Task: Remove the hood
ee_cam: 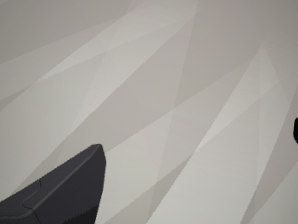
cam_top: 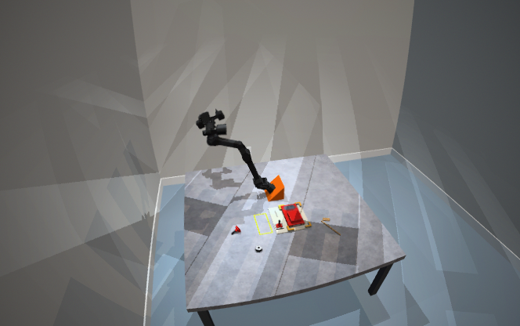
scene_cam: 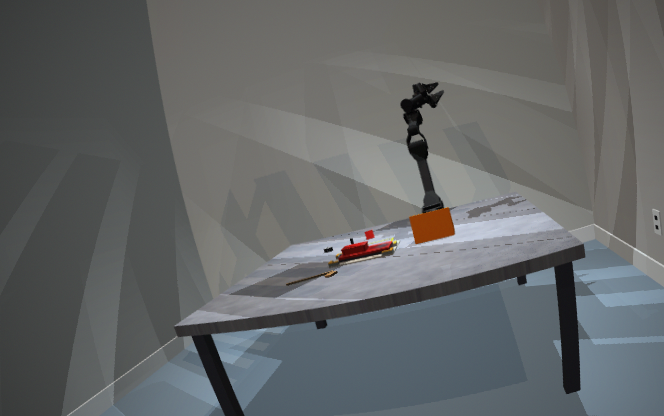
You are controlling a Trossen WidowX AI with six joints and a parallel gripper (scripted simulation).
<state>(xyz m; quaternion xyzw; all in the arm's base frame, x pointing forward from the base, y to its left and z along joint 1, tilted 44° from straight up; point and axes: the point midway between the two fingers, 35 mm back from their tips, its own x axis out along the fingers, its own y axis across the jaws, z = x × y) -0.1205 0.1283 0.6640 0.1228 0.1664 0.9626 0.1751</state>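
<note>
My gripper tip is now 57 cm above the red hood, 54 cm short of it and 40 cm to the right of it. From my gripper tip the other things lie so: black ring 70 cm ahead, 60 cm below, 11 cm to the left; wooden stick 69 cm ahead, 60 cm below, 59 cm to the left; grey engine block 58 cm below, 54 cm ahead, 40 cm to the left.
</note>
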